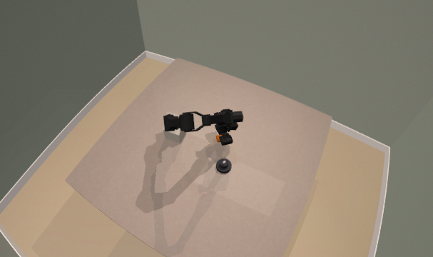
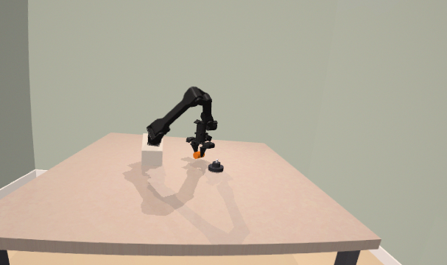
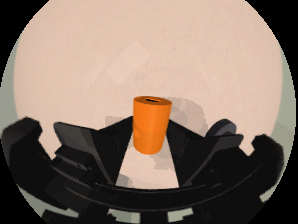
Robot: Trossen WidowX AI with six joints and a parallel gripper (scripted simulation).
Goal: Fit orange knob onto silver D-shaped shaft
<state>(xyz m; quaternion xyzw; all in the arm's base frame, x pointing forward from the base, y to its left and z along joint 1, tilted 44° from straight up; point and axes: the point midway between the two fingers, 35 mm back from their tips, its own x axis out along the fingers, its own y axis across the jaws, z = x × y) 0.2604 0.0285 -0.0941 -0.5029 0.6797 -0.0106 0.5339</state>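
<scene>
Right now my gripper tip is 1 cm past the orange knob, 1 cm to the left of it and 1 cm below it. From my gripper tip the other things lie so: round pedestal: 8 cm ahead, 15 cm to the right, 1 cm above.
</scene>
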